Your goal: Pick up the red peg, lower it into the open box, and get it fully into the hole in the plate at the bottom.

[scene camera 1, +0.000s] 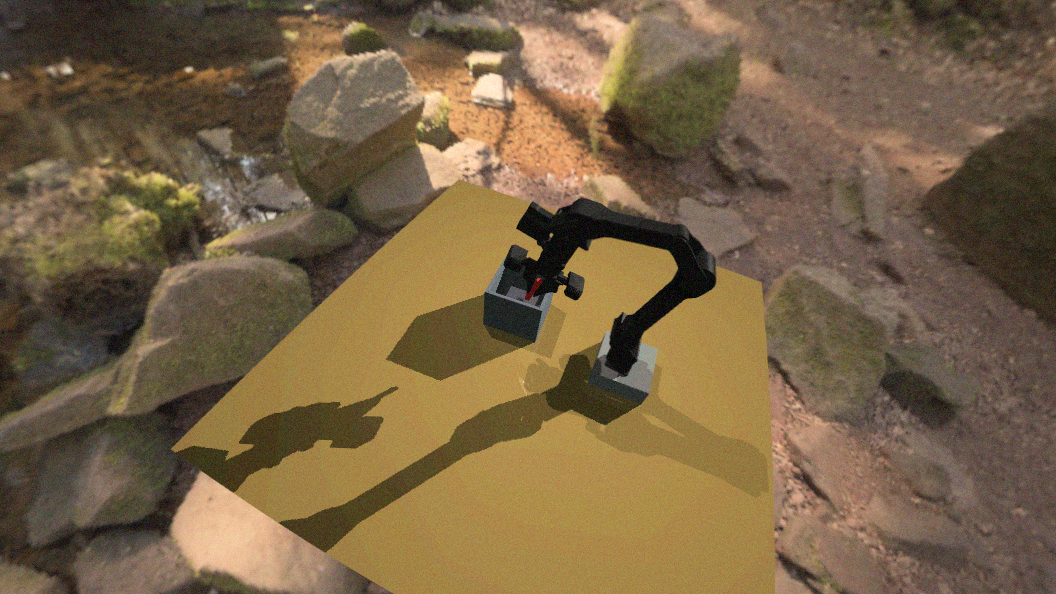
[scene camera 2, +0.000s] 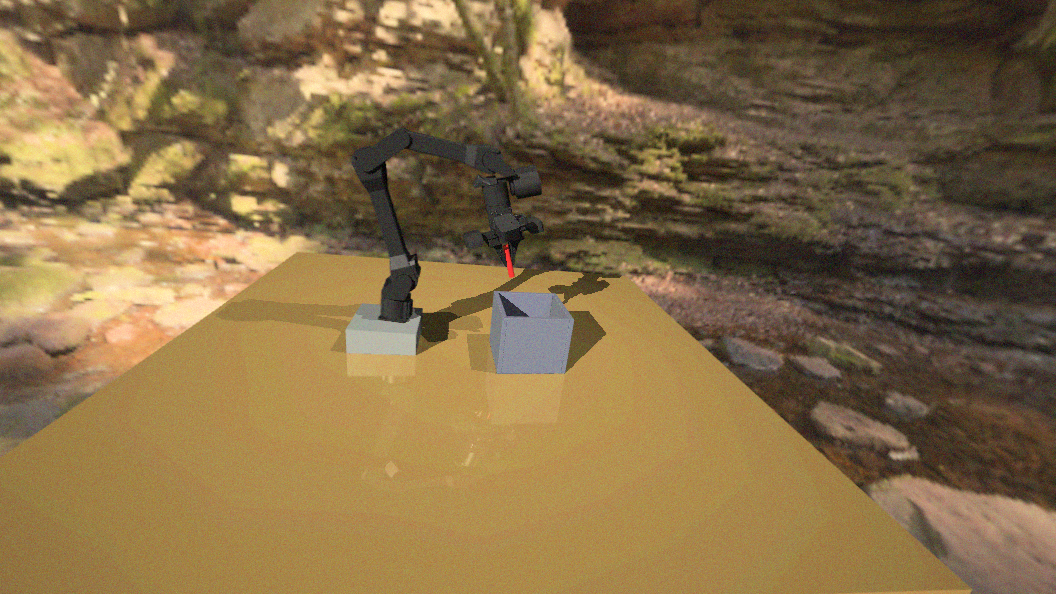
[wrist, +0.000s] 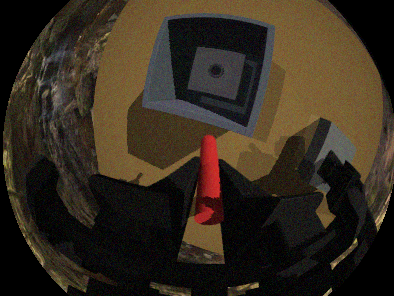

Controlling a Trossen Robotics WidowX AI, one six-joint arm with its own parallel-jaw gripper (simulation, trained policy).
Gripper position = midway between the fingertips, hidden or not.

In view: the gripper (scene camera 1: 530, 293), a red peg (wrist: 208, 209), a grey box (scene camera 2: 530, 333) and a plate (wrist: 208, 61).
The grey box shows as well in the wrist view (wrist: 166, 89). The gripper also shows in scene camera 2 (scene camera 2: 509, 265) and in the wrist view (wrist: 207, 163). Scene camera 2 does not show the plate, which is hidden by the grey box.
